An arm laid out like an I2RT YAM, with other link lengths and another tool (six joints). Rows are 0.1 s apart.
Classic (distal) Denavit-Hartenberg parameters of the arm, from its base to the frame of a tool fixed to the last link. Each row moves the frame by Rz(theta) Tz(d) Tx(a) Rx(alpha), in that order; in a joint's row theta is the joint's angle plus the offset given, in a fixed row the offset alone. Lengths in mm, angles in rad.
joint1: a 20.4; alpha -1.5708; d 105.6; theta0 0
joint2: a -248.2; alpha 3.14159; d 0; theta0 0
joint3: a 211.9; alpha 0; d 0; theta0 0.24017
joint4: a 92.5; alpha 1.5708; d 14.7; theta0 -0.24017
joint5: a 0; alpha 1.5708; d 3.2; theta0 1.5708
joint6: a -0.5; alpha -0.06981; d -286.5; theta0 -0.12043
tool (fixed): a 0; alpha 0; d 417.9; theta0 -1.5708
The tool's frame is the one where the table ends.
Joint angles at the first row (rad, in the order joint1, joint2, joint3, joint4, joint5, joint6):
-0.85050, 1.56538, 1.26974, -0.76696, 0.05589, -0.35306
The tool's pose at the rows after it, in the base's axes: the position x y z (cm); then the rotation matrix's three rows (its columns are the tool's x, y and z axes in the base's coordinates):
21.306, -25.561, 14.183; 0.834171, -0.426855, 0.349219; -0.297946, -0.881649, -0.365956; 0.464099, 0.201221, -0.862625
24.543, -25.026, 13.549; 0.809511, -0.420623, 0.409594; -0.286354, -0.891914, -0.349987; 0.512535, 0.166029, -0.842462
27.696, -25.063, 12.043; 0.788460, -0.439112, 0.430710; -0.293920, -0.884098, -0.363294; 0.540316, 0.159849, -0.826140
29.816, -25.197, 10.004; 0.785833, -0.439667, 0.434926; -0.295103, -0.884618, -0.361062; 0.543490, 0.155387, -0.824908
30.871, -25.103, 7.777; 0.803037, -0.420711, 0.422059; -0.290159, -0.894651, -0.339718; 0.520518, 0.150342, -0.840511
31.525, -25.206, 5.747; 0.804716, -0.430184, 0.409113; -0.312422, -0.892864, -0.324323; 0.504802, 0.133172, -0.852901
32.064, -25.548, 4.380; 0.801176, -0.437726, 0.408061; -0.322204, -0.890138, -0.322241; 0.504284, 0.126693, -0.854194
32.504, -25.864, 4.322; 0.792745, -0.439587, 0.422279; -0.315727, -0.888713, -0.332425; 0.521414, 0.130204, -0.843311
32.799, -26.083, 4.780; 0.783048, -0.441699, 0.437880; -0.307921, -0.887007, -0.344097; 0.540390, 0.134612, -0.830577
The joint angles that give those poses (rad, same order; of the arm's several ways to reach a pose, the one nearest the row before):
-0.80928, 1.57073, 1.28232, -0.68798, -0.02803, -0.28819
-0.74255, 1.61613, 1.28121, -0.60142, -0.04254, -0.22069
-0.67884, 1.69545, 1.28115, -0.49075, -0.00630, -0.14935
-0.64374, 1.77862, 1.28120, -0.40534, 0.01126, -0.11883
-0.62581, 1.85148, 1.28116, -0.36067, 0.01163, -0.11845
-0.62010, 1.91634, 1.28119, -0.31873, 0.01125, -0.09595
-0.62008, 1.96366, 1.28119, -0.27370, 0.01087, -0.08564
-0.62010, 1.97319, 1.28121, -0.24359, 0.01087, -0.08603
-0.62009, 1.96631, 1.28154, -0.22753, 0.01126, -0.08678

